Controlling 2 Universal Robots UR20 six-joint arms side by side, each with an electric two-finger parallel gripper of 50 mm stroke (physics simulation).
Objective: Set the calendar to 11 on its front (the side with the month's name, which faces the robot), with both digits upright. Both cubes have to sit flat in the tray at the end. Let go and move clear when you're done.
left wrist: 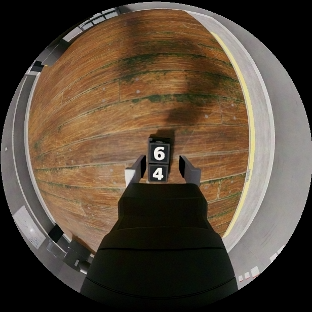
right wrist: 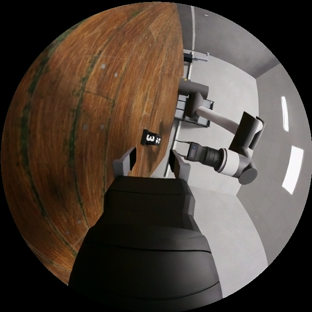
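Observation:
Two black cubes stand in a row in the left wrist view. One cube shows a white 6 on top, and the other cube shows a white 4. A dark edge with faint white marks shows beyond the 6; the tray is mostly hidden. My left gripper is open and empty, with its fingers on either side of the row, seemingly above it. In the right wrist view, the small black calendar shows a sideways white 3 and other white marks too small to read. My right gripper is open and empty, some distance from it.
The wooden table top lies below both grippers. In the right wrist view, the left arm reaches in from the right, close to the calendar. A dark rack stands behind the table edge.

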